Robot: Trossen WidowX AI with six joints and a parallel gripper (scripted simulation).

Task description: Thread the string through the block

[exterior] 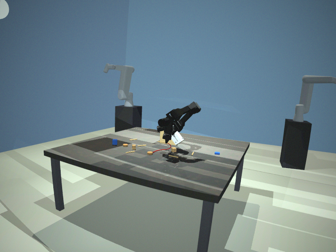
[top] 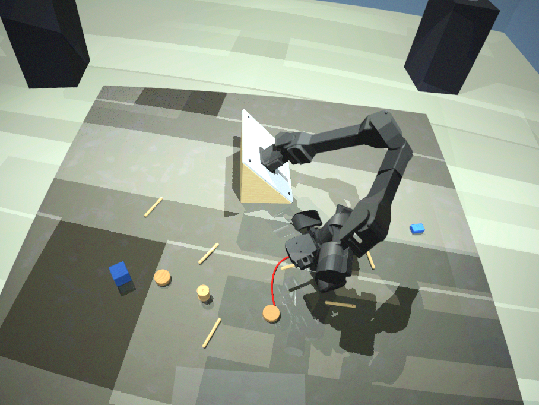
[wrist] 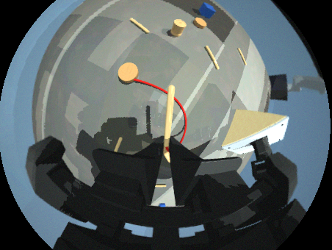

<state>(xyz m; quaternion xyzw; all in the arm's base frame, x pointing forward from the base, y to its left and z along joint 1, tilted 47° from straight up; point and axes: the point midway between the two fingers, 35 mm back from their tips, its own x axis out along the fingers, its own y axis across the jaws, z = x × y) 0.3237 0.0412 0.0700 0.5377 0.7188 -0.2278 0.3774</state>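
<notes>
Now: gripper tip 90 mm short of the wooden stick, 100 mm to the right of it and 70 mm above it. Also, from my gripper tip: blue cube (450 mm to the right, 50 mm below); wooden block (40 mm behind, 50 mm to the left, 60 mm below); short wooden cylinder (50 mm ahead, 250 mm to the right, 50 mm below).
</notes>
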